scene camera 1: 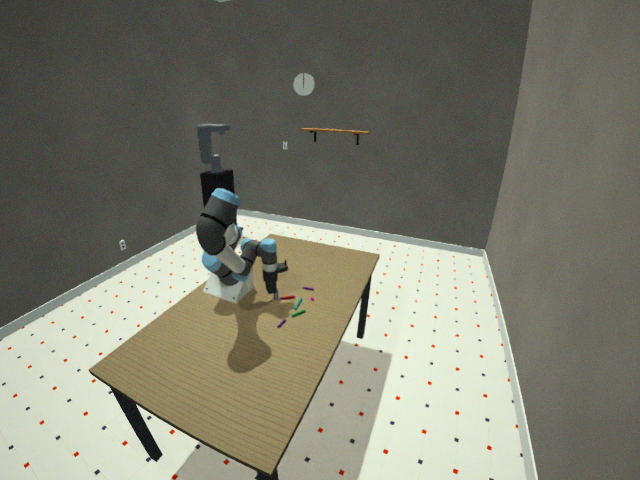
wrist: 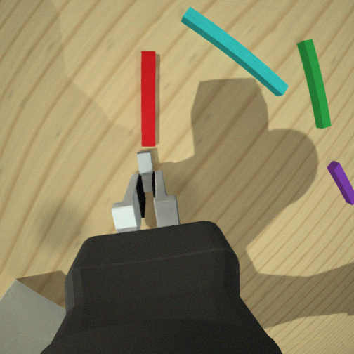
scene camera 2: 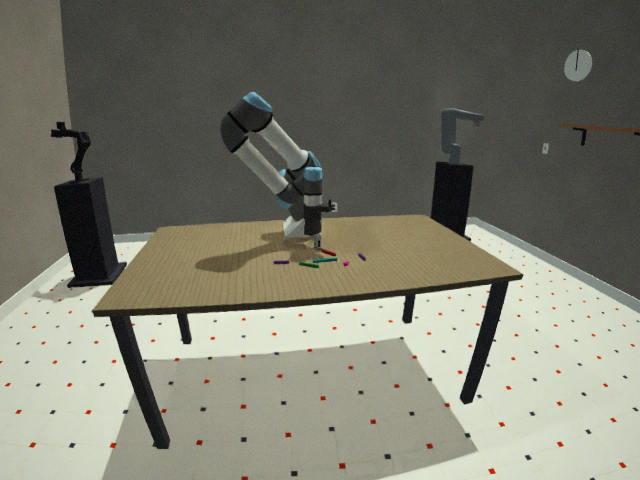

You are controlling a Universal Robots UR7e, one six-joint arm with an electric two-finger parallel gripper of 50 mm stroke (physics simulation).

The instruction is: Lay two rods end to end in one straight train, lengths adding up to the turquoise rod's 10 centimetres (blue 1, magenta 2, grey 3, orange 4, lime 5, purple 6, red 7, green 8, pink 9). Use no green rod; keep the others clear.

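Frame: origin at the arm's base, x right, y ahead, z up, level; centimetres.
Seen in the pictures: gripper, between the fingertips: (scene camera 1: 276, 298) (scene camera 2: 317, 248); arm's base, origin of its link: (scene camera 1: 231, 272).
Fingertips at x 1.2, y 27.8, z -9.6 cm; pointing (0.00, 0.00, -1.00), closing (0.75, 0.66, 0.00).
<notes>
Pixels of each thing's top centre, then the offset from my fingertips to it. Level surfaces: height alone.
- red rod, centre of its top: (scene camera 2: 328, 251) (scene camera 1: 288, 296) dy +5.5, dx -3.7, dz +0.2 cm
- turquoise rod, centre of its top: (scene camera 2: 325, 259) (scene camera 1: 298, 303) dy +12.7, dx -0.2, dz +0.2 cm
- green rod, centre of its top: (scene camera 2: 308, 263) (scene camera 1: 298, 312) dy +15.7, dx +7.2, dz +0.2 cm
- small magenta rod, centre of its top: (scene camera 2: 346, 262) (scene camera 1: 312, 298) dy +18.1, dx -7.2, dz +0.2 cm
- wooden table, height of its surface: dz -0.7 cm
My gripper (scene camera 1: 276, 296) (scene camera 2: 317, 244) (wrist: 148, 185) is shut on the short grey rod (wrist: 144, 162), low over the table. The rod's end points at the near end of the red rod (scene camera 1: 287, 297) (scene camera 2: 328, 252) (wrist: 148, 100), roughly in line with it, a small gap between them in the wrist view. The rod's height above the wood is hard to tell. The turquoise rod (scene camera 1: 298, 303) (scene camera 2: 325, 260) (wrist: 235, 52) lies slanted beyond, beside the green rod (scene camera 1: 298, 313) (scene camera 2: 308, 264) (wrist: 314, 85). The fingers partly hide the grey rod.
One purple rod (scene camera 1: 281, 323) (scene camera 2: 281, 262) (wrist: 341, 183) lies past the green rod. Another purple rod (scene camera 1: 308, 288) (scene camera 2: 361, 256) and a small magenta rod (scene camera 1: 312, 299) (scene camera 2: 345, 263) lie on the other side of the turquoise rod. All are on the wooden table (scene camera 1: 206, 382) (scene camera 2: 206, 294).
</notes>
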